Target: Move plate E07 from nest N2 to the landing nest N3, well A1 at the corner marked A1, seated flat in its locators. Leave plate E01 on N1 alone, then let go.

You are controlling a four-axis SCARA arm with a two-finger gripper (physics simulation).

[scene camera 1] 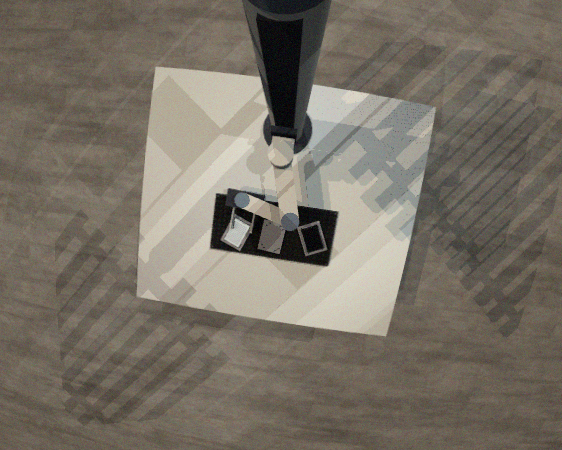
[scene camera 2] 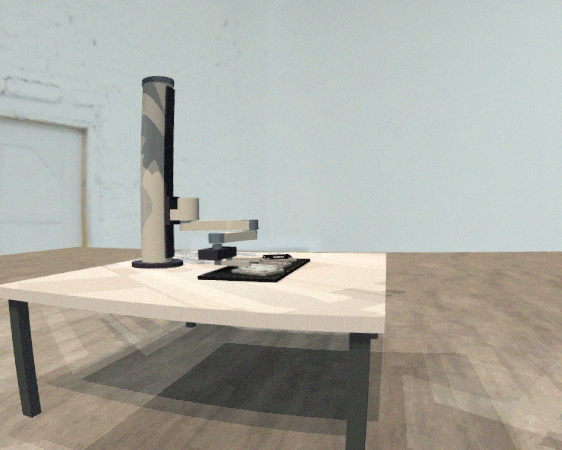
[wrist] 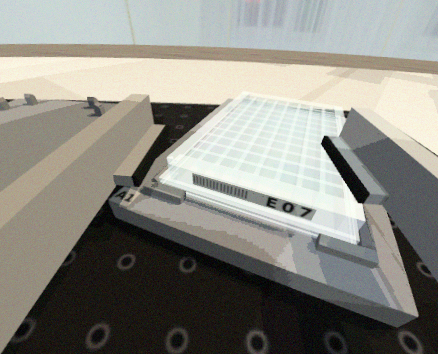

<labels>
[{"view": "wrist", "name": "clear well plate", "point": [261, 156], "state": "on a grey nest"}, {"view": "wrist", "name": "grey nest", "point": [41, 126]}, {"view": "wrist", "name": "grey nest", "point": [369, 278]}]
</labels>
